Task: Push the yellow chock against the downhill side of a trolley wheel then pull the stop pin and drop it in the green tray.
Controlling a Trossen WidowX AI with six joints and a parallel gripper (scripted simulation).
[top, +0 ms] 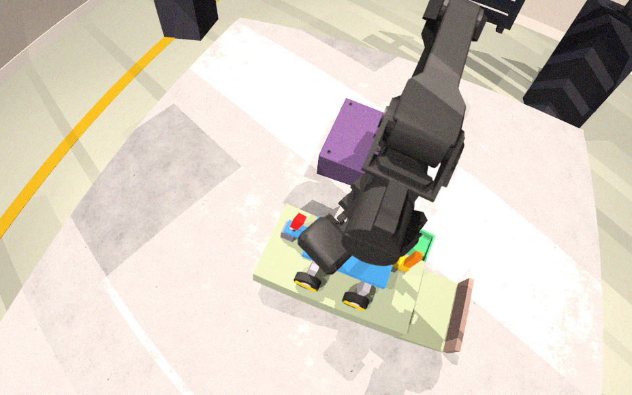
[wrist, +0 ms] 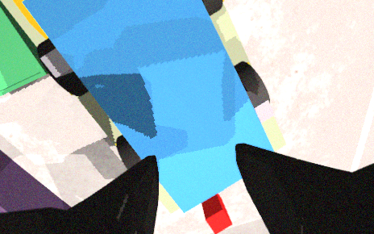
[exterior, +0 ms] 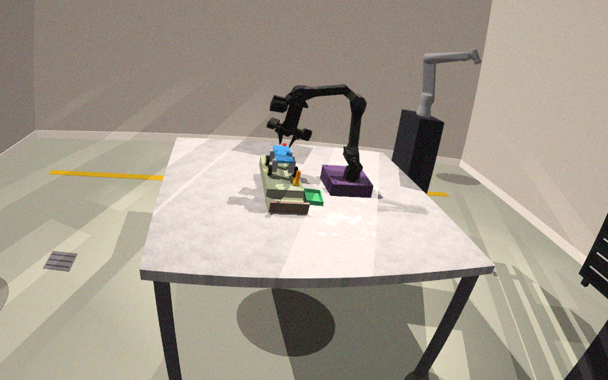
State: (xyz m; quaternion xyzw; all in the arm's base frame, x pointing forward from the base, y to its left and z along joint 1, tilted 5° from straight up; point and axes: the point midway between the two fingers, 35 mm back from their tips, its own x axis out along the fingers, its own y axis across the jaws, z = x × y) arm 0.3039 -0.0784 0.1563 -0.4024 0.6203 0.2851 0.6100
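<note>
Now: the red-headed stop pin 8 cm to the right of my gripper tip, 5 cm below it and 2 cm behind it. Also, from my gripper tip: blue trolley (7 cm below, 2 cm to the left, 1 cm ahead); pale green ramp (13 cm below, 2 cm to the left, 1 cm ahead); yellow chock (12 cm to the left, 10 cm below, 3 cm behind).
</note>
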